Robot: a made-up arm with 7 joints. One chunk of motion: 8 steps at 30 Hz.
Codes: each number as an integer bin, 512 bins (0 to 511) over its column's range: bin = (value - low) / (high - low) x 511, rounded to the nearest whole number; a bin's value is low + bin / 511 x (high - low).
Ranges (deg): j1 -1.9..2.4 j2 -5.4..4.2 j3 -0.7..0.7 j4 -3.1..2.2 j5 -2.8..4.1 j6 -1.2..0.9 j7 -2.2..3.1
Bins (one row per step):
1: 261 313 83 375 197 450 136
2: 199 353 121 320 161 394 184
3: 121 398 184 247 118 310 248
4: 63 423 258 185 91 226 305
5: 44 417 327 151 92 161 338
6: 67 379 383 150 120 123 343
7: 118 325 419 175 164 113 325
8: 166 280 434 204 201 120 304
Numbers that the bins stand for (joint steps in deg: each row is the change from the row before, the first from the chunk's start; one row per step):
1: 0.296 0.480 -0.473 0.789 -0.140 0.649 -0.789
2: -0.225 1.232 -0.368 0.219 -0.626 0.419 -0.292
3: -0.882 2.077 -0.196 -0.538 -1.207 0.074 0.372
4: -1.370 2.547 0.007 -1.181 -1.571 -0.271 0.963
5: -1.530 2.434 0.196 -1.534 -1.558 -0.538 1.306
6: -1.336 1.720 0.349 -1.544 -1.180 -0.695 1.358
7: -0.907 0.706 0.448 -1.285 -0.586 -0.736 1.171
8: -0.503 -0.140 0.489 -0.984 -0.086 -0.707 0.953

